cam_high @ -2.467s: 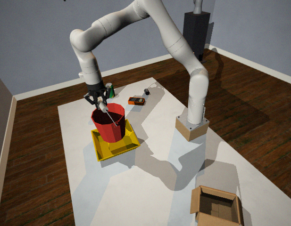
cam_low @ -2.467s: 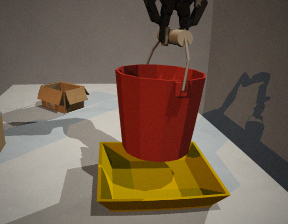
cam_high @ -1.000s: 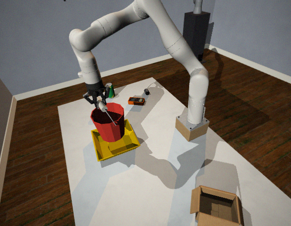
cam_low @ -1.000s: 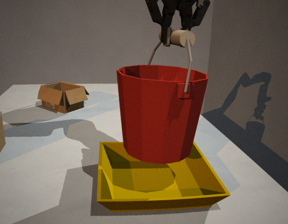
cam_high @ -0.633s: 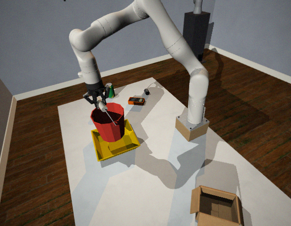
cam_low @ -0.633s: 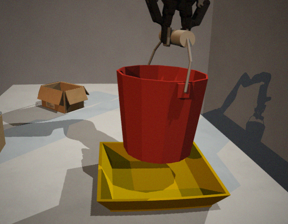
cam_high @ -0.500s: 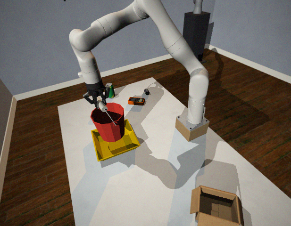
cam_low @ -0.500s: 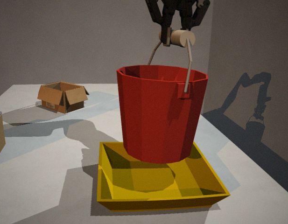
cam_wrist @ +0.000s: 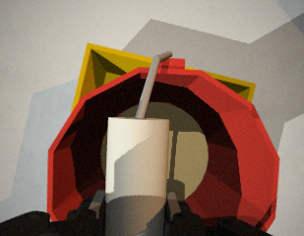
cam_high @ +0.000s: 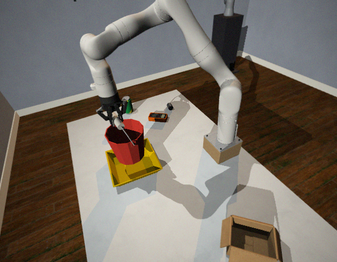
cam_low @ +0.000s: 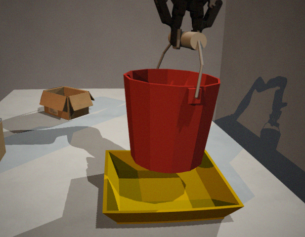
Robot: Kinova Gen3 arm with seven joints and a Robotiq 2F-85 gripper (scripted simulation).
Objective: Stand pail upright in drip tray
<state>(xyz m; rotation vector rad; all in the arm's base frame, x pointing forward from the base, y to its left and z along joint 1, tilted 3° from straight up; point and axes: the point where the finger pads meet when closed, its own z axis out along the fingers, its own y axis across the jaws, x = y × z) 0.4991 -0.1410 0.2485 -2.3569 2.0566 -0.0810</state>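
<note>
My hand is 9 cm above the red pail and 1 cm past it. Also, from my hand: yellow drip tray 31 cm below, 2 cm behind; then dark object 44 cm behind, 40 cm to the right, 31 cm below.
</note>
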